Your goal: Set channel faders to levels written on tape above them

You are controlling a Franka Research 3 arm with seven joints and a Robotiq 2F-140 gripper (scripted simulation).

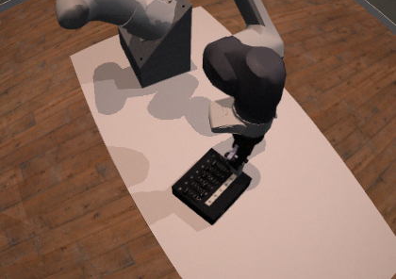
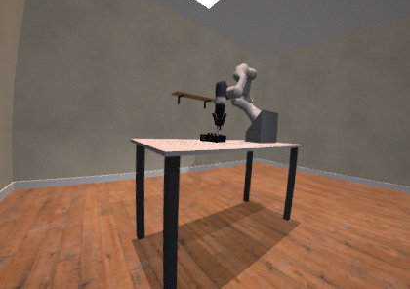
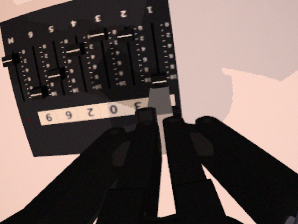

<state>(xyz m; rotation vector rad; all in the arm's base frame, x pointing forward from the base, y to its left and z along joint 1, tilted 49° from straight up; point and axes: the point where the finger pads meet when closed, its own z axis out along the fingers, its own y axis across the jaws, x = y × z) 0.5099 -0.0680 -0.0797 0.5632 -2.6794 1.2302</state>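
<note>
The master fader is 150 mm to the right of my hand and 30 mm below it.
</note>
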